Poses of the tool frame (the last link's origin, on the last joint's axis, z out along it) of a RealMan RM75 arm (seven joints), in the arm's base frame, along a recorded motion.
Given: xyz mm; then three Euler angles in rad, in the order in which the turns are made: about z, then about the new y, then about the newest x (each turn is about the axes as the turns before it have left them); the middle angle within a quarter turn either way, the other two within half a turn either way.
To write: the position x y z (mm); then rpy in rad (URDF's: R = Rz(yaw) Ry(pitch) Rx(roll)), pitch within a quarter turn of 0, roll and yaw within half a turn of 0. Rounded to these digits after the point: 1 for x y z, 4 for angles.
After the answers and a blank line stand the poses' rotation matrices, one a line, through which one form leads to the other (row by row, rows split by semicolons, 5 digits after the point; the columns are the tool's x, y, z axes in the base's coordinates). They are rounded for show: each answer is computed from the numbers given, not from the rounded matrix.
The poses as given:
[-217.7, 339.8, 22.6, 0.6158, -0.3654, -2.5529]
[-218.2, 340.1, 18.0, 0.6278, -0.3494, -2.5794]
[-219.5, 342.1, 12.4, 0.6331, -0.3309, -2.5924]
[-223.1, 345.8, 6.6, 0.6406, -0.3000, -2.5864]
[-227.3, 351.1, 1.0, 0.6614, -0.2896, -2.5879]
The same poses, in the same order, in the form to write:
[-217.7, 339.8, 22.6, -2.5529, -0.3654, 0.6158]
[-218.2, 340.1, 18.0, -2.5794, -0.3494, 0.6278]
[-219.5, 342.1, 12.4, -2.5924, -0.3309, 0.6331]
[-223.1, 345.8, 6.6, -2.5864, -0.3000, 0.6406]
[-227.3, 351.1, 1.0, -2.5879, -0.2896, 0.6614]

0.76242 0.64235 -0.07815; 0.53948 -0.56429 0.62493; 0.35732 -0.51862 -0.77676
0.76042 0.64465 -0.07868; 0.55188 -0.57758 0.60153; 0.34233 -0.50084 -0.79497
0.76246 0.64137 -0.08543; 0.55955 -0.58730 0.58479; 0.32489 -0.49368 -0.80667
0.76593 0.63279 -0.11370; 0.57098 -0.58821 0.57270; 0.29552 -0.50356 -0.81184
0.75627 0.64095 -0.13130; 0.58864 -0.57900 0.56415; 0.28557 -0.50394 -0.81517

